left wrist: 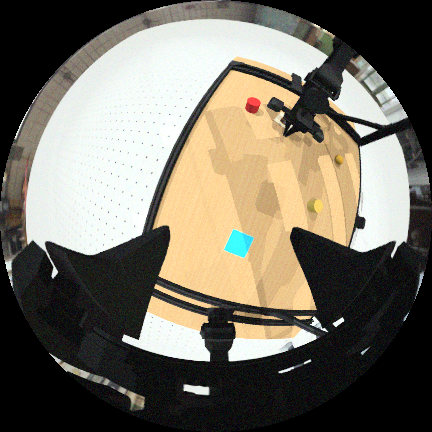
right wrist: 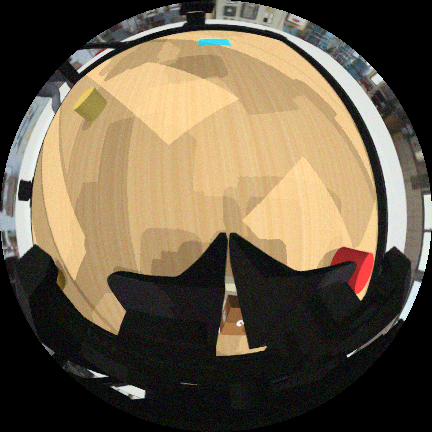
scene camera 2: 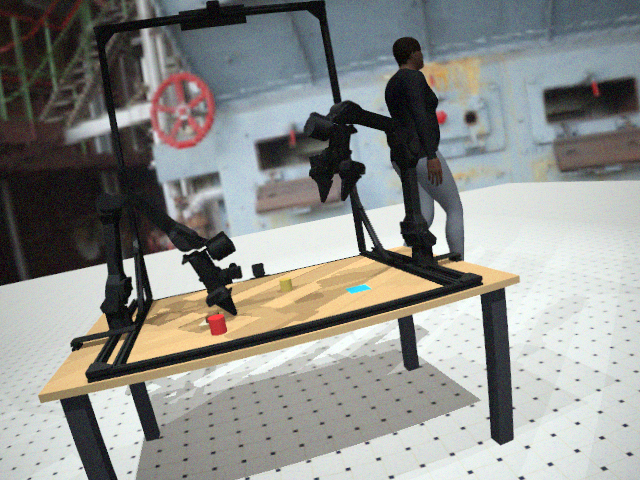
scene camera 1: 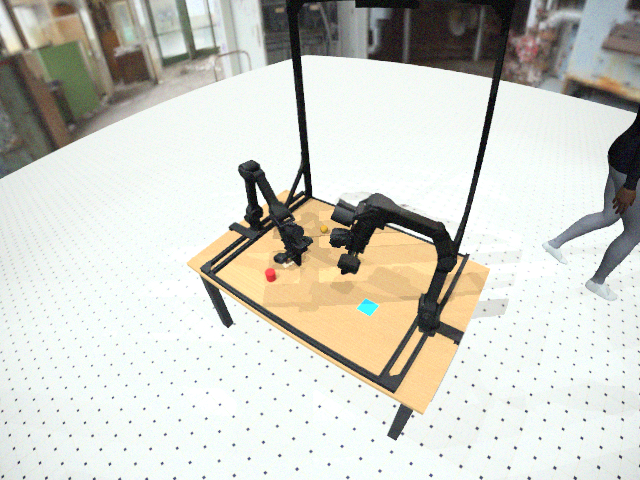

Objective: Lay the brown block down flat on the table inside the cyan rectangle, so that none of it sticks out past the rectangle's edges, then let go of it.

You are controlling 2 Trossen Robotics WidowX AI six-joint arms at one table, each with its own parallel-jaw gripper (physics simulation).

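Places are measured from the left arm's base along level axes (x back, y right, z up), in millimetres.
Pixels of known places: left gripper, fingertip midpoint: (left wrist: 233,232) (scene camera 2: 332,201); right gripper, fingertip midpoint: (left wrist: 283,135) (right wrist: 226,237) (scene camera 2: 235,314) (scene camera 1: 300,265); left arm's base, origin of the base link: (left wrist: 217,314) (scene camera 2: 424,263) (scene camera 1: 427,325); right arm's base, origin of the base link: (scene camera 2: 121,327) (scene camera 1: 256,228).
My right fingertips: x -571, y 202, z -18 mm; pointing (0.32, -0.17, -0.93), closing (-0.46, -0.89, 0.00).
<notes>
Ahead of a thing's pixels: the offset from my right fingertips to its top centre. "pt": to the spot under its first point.
The brown block @[dx -66, dy +16, dz +18 mm] (right wrist: 233,320), with a white mark on top, shows through the gap between the right fingers in the right wrist view. It lies on a cream square (right wrist: 230,286) (left wrist: 278,121); its sides are partly hidden. My right gripper (right wrist: 226,237) (scene camera 2: 235,313) (left wrist: 283,135) is shut, its tips nearly meeting, low over the table; I see no block pinched between the fingers. The cyan rectangle @[pt dx +333, dy -152, dz +0 mm] (scene camera 1: 367,307) (scene camera 2: 358,288) (left wrist: 238,243) (right wrist: 214,42) lies flat with no block on it. My left gripper (scene camera 2: 333,199) (left wrist: 233,232) is open and empty, high above the table.
A red cylinder @[dx -95, dy -103, dz +41 mm] (scene camera 1: 270,274) (scene camera 2: 217,324) (left wrist: 253,105) (right wrist: 365,270) stands close to the right gripper. A yellow cylinder @[dx +224, dy +86, dz +37 mm] (scene camera 2: 285,284) (left wrist: 315,206) (right wrist: 90,104) and an orange ball @[dx +38, dy +247, dz +38 mm] (scene camera 1: 324,228) (left wrist: 339,159) are toward the far side. Black rails border the table.
</notes>
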